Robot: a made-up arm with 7 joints.
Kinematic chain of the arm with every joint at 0, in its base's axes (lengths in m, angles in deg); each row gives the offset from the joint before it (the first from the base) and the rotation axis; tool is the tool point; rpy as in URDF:
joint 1: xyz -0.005 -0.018 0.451 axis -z
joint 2: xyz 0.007 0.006 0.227 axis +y
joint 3: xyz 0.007 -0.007 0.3 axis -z
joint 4: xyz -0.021 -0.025 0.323 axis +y
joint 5: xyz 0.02 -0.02 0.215 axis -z
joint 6: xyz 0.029 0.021 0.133 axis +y
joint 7: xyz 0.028 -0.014 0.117 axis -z
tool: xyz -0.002 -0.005 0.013 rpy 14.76 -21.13 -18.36
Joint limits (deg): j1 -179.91..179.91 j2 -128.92..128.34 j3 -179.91..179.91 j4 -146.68..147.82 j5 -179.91..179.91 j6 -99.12..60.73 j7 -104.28..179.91
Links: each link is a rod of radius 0.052 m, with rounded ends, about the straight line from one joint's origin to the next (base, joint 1, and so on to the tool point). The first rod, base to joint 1, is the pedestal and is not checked.
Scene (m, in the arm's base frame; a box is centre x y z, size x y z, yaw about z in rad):
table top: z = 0
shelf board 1: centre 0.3 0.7 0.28 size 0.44 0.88 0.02 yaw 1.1
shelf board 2: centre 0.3 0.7 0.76 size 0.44 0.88 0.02 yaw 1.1
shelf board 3: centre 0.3 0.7 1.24 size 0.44 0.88 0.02 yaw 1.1
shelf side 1: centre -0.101 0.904 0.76 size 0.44 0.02 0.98 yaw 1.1
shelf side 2: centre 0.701 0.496 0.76 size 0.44 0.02 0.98 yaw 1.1
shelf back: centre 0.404 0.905 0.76 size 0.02 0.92 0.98 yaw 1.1
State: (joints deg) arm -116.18 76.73 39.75 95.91 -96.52 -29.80 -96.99
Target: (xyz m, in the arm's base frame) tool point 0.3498 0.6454 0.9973
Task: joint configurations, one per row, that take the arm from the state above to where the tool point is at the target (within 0.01 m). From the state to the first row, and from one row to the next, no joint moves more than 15 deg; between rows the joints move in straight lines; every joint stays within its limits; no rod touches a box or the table.
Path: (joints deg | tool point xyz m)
1: -119.78 72.28 46.20 107.22 -92.82 -30.19 -98.81 | 0.0321 0.6183 0.5663
2: -123.38 67.82 52.66 118.54 -89.11 -30.58 -100.64 | 0.0417 0.5371 0.6356
3: -126.98 63.37 59.11 129.85 -85.41 -30.97 -102.46 | 0.0430 0.4459 0.6964
4: -130.58 58.92 65.57 141.17 -81.71 -31.37 -104.28 | 0.0345 0.3471 0.7454
5: -126.87 46.07 72.28 130.83 -90.76 -40.48 -100.41 | 0.1105 0.3822 0.8656
6: -123.16 33.23 78.99 120.48 -99.82 -49.60 -96.55 | 0.2002 0.3516 0.9973
7: -114.13 38.05 72.67 107.77 -98.61 -44.60 -96.74 | 0.2444 0.4569 1.0109
8: -105.10 42.88 66.34 95.06 -97.40 -39.60 -96.93 | 0.2937 0.5566 1.0107
9: -96.07 47.70 60.01 82.35 -96.19 -34.60 -97.12 | 0.3498 0.6454 0.9974

